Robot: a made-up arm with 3 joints. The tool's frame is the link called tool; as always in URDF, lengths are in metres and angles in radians. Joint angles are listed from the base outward.
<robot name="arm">
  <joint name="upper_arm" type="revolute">
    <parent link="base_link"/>
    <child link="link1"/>
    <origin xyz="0 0 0.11" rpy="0 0 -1.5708"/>
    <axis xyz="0 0 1"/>
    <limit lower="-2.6" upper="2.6"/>
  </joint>
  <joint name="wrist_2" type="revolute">
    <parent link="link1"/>
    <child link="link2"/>
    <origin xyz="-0.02 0.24 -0.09" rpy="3.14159 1.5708 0"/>
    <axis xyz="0 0 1"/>
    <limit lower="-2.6" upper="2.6"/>
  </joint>
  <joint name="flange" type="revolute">
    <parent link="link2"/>
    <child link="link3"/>
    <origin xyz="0.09 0.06 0.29" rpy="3.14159 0 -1.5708"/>
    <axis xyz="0 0 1"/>
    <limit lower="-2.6" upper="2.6"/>
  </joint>
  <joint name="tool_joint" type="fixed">
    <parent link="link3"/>
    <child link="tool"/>
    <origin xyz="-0.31 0 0.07" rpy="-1.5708 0 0"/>
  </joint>
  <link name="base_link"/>
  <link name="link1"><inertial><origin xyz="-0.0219 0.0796 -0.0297"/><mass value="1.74"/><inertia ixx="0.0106" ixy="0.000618" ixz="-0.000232" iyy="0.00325" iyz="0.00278" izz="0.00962"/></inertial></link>
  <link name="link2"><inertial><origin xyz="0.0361 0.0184 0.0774"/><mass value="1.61"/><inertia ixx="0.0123" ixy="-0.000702" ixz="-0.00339" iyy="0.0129" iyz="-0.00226" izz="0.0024"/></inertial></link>
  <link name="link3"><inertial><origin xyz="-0.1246 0.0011 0.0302"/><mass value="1.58"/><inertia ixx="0.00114" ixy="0" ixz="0.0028" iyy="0.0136" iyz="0" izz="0.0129"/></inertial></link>
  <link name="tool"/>
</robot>
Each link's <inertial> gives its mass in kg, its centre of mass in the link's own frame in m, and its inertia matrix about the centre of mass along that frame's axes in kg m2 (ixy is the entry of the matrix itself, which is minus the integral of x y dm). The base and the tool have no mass. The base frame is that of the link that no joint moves.
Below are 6 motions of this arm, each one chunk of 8 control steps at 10 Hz.
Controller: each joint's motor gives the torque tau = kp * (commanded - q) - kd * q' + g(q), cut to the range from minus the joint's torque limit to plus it. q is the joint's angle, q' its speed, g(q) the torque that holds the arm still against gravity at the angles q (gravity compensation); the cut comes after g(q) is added. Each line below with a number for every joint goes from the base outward.
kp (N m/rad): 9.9 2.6 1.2
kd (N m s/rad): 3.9 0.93 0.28
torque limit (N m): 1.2 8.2 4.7
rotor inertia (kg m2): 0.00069 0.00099 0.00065
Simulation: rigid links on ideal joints. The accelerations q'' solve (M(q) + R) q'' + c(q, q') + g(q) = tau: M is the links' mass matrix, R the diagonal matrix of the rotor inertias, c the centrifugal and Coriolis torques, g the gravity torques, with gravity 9.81 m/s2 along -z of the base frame. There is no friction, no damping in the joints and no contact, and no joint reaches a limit. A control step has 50 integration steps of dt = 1/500 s. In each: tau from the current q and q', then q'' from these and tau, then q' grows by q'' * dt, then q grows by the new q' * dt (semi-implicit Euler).
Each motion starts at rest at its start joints. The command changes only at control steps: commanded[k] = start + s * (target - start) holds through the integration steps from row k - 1 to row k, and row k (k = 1, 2, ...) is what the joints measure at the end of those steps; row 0 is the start. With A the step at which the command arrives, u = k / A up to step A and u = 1 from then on. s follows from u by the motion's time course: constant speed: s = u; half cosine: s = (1 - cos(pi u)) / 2; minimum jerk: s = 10 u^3 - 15 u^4 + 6 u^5; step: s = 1 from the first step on.
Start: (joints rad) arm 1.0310 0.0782 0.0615
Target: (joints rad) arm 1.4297 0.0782 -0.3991
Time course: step
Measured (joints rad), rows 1 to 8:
1: 1.0621 0.0331 -0.0361
2: 1.1286 0.0175 -0.1369
3: 1.1997 0.0296 -0.2199
4: 1.2597 0.0506 -0.2889
5: 1.3060 0.0705 -0.3423
6: 1.3401 0.0852 -0.3795
7: 1.3647 0.0940 -0.4019
8: 1.3823 0.0977 -0.4125

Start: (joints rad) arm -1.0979 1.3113 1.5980
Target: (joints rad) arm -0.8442 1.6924 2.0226
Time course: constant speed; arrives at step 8
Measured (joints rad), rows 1 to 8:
1: -1.0934 1.3229 1.6171
2: -1.0827 1.3429 1.6497
3: -1.0668 1.3690 1.6908
4: -1.0469 1.4000 1.7368
5: -1.0238 1.4348 1.7855
6: -0.9984 1.4729 1.8354
7: -0.9714 1.5136 1.8857
8: -0.9431 1.5563 1.9361

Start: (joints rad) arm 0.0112 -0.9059 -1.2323
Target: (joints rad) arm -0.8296 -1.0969 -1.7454
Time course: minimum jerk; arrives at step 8
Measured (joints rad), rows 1 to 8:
1: 0.0098 -0.9060 -1.2330
2: -0.0001 -0.9076 -1.2384
3: -0.0295 -0.9141 -1.2582
4: -0.0845 -0.9298 -1.3025
5: -0.1684 -0.9538 -1.3724
6: -0.2781 -0.9835 -1.4612
7: -0.3975 -1.0151 -1.5592
8: -0.5071 -1.0412 -1.6522

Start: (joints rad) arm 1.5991 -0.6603 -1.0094
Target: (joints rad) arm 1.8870 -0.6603 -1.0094
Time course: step
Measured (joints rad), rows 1 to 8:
1: 1.6215 -0.6749 -1.0251
2: 1.6709 -0.6782 -1.0314
3: 1.7223 -0.6724 -1.0259
4: 1.7660 -0.6659 -1.0170
5: 1.8000 -0.6611 -1.0089
6: 1.8252 -0.6582 -1.0033
7: 1.8435 -0.6568 -1.0005
8: 1.8565 -0.6563 -0.9998

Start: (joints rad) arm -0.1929 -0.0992 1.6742
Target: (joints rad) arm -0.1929 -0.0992 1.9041
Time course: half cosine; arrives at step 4
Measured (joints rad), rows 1 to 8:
1: -0.1927 -0.0970 1.6807
2: -0.1917 -0.0911 1.7039
3: -0.1901 -0.0848 1.7444
4: -0.1889 -0.0831 1.7905
5: -0.1889 -0.0867 1.8313
6: -0.1900 -0.0926 1.8637
7: -0.1916 -0.0987 1.8875
8: -0.1931 -0.1036 1.9036

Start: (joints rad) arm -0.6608 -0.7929 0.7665
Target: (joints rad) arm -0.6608 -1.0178 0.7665
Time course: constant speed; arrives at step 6
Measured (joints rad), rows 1 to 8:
1: -0.6602 -0.7988 0.7609
2: -0.6592 -0.8106 0.7537
3: -0.6580 -0.8279 0.7475
4: -0.6570 -0.8501 0.7436
5: -0.6563 -0.8767 0.7421
6: -0.6560 -0.9068 0.7428
7: -0.6567 -0.9338 0.7508
8: -0.6580 -0.9572 0.7615

